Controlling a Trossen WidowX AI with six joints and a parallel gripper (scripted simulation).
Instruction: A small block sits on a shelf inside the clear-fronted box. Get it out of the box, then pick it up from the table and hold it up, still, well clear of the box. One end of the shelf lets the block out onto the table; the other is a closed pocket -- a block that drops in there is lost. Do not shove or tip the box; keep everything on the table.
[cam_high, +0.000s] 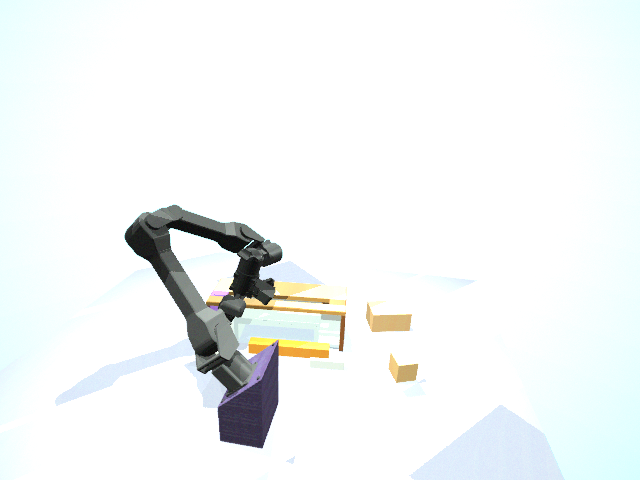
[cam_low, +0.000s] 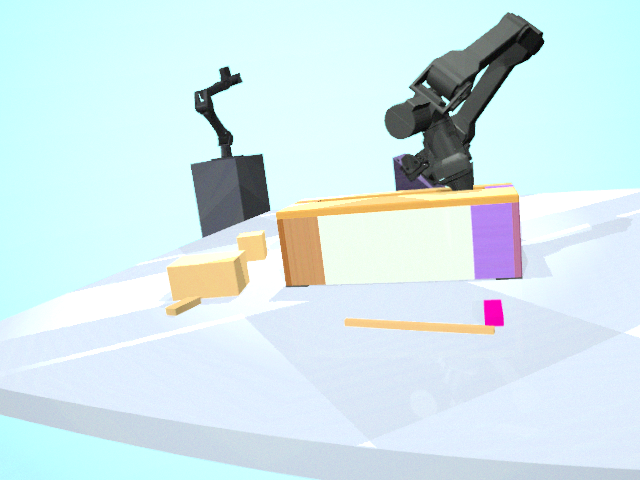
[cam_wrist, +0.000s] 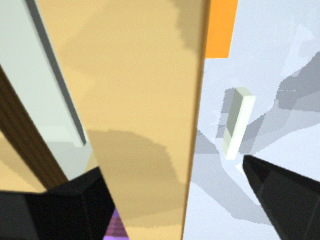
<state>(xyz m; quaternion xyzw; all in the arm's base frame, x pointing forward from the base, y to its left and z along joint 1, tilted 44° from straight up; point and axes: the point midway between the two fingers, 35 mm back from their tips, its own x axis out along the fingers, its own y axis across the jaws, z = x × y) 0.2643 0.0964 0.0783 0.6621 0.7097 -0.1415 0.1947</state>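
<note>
Now: gripper tip 50 mm short of the tan block and 20 mm to the right of it. Also, from my gripper tip: orange bar (160 mm to the right, 70 mm below); then thin wooden stick (340 mm ahead, 30 mm to the right, 90 mm below); then box (50 mm ahead, 120 mm to the right, 30 mm below).
</note>
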